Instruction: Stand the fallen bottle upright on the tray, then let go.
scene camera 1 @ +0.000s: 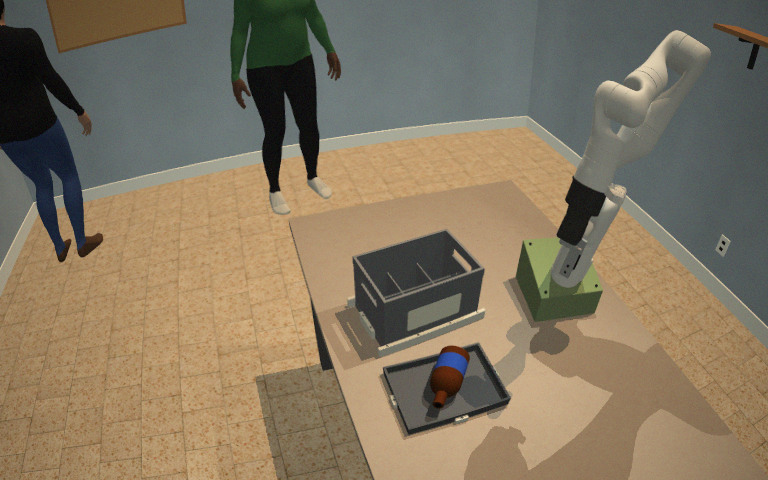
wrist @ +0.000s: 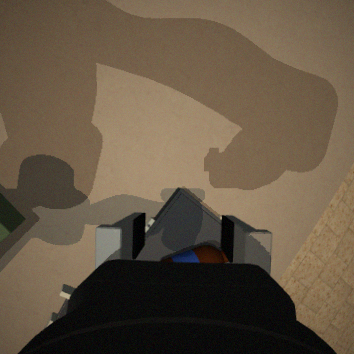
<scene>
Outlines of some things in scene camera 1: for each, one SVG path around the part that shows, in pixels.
The gripper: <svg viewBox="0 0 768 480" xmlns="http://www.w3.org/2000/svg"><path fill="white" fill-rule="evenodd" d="M572 180L565 201L569 204L568 209L556 234L560 238L559 243L570 248L559 272L560 275L569 278L572 270L575 270L588 242L582 237L591 216L597 217L606 199L606 196L590 191Z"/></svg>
A brown bottle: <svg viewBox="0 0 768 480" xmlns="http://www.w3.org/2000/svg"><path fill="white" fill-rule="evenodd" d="M461 347L446 346L440 352L430 379L431 390L436 394L432 403L435 408L443 408L446 398L454 396L461 388L470 360L469 353Z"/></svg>
</scene>
